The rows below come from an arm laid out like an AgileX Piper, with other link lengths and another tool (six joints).
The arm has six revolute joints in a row. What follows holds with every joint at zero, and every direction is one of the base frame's. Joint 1 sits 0.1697 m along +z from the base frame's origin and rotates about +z. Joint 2 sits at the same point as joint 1 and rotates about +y. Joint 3 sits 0.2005 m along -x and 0.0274 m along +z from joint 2 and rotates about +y. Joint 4 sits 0.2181 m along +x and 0.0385 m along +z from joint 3 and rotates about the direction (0.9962, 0, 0.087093). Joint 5 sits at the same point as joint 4 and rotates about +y. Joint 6 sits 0.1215 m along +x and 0.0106 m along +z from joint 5 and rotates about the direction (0.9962, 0, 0.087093). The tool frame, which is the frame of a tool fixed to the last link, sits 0.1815 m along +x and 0.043 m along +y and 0.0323 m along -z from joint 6; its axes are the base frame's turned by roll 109.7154, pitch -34.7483 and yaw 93.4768 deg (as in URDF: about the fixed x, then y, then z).
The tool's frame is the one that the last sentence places.
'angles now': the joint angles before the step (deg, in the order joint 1, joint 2, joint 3, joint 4, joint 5, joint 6). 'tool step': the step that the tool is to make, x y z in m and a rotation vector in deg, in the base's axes. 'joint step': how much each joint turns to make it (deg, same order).
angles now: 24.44 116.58 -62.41 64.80 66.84 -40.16
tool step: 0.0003 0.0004 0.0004 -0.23 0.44 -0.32
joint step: 0.00 -0.01 0.00 -0.02 0.01 0.60
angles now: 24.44 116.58 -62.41 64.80 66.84 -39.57
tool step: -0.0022 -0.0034 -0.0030 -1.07 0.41 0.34
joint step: -0.01 0.01 -0.01 -1.18 0.01 0.98
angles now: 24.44 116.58 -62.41 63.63 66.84 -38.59
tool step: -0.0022 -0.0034 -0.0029 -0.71 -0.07 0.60
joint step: 0.00 -0.02 0.02 -1.01 0.00 0.28
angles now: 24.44 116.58 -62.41 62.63 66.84 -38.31
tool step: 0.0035 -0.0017 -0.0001 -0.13 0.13 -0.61
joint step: -0.74 0.00 -0.01 -0.20 0.11 0.16
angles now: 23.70 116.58 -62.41 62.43 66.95 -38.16
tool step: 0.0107 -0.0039 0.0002 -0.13 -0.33 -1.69
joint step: -1.90 -0.36 0.02 -0.36 0.00 0.10
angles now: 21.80 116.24 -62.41 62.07 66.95 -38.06
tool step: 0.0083 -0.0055 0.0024 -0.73 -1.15 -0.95
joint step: -1.38 -1.77 0.01 -1.52 0.00 1.18
